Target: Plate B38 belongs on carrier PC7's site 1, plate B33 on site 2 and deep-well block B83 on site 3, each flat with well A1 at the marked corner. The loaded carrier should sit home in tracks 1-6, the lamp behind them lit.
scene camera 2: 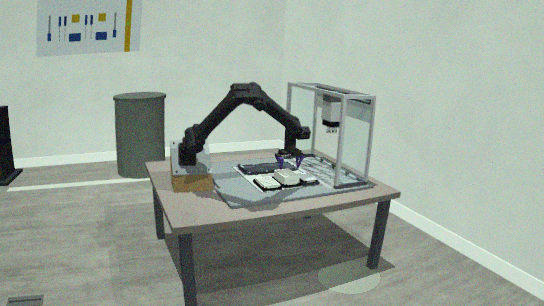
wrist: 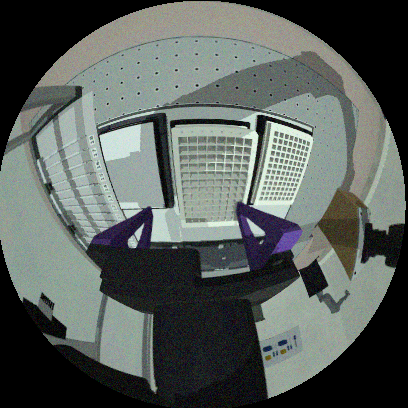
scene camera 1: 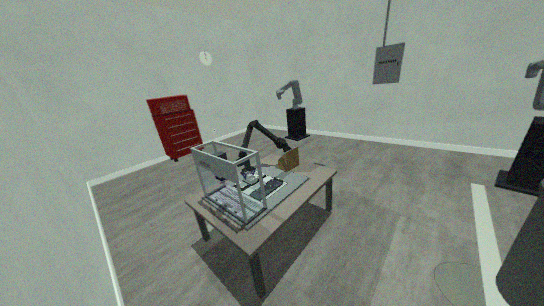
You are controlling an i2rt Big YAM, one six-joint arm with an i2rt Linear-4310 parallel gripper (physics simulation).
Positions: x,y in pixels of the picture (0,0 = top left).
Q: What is my gripper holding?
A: Nothing.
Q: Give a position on a dark plate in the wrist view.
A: At 132,154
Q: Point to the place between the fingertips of my gripper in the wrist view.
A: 193,208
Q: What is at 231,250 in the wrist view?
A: A dark carrier plate.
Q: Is my gripper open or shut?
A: Open.
